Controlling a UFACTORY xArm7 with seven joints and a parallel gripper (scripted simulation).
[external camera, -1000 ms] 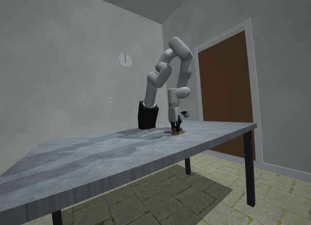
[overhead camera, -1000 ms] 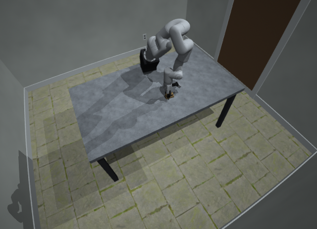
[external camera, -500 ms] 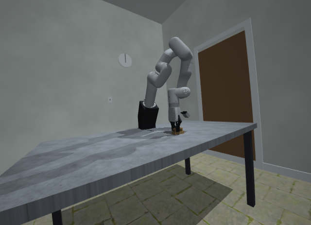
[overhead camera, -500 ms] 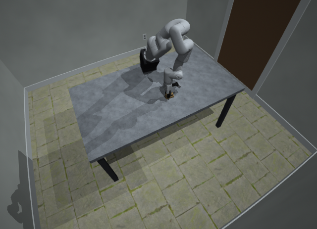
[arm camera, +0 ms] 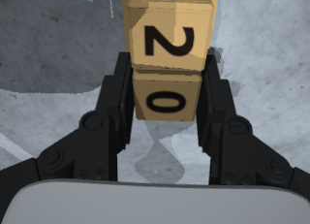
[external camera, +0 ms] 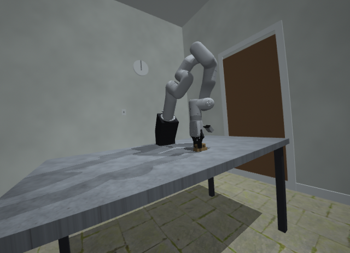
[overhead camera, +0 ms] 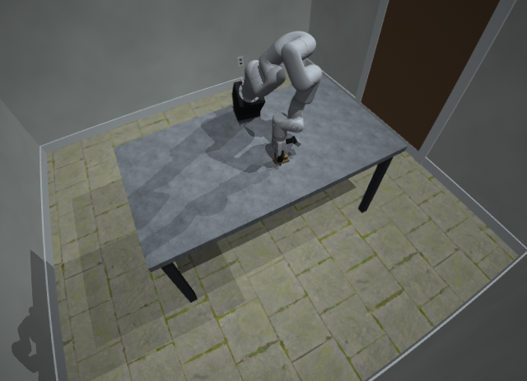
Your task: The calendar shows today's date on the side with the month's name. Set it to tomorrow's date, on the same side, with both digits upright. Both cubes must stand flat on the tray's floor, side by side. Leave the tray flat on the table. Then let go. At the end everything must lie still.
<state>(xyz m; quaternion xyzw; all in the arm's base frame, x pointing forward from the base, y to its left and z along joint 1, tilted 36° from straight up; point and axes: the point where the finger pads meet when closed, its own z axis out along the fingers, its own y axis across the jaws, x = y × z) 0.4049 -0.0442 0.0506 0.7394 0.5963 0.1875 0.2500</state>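
Now: hand 2 cm to the right of the wooden calendar tray and 3 cm above it.
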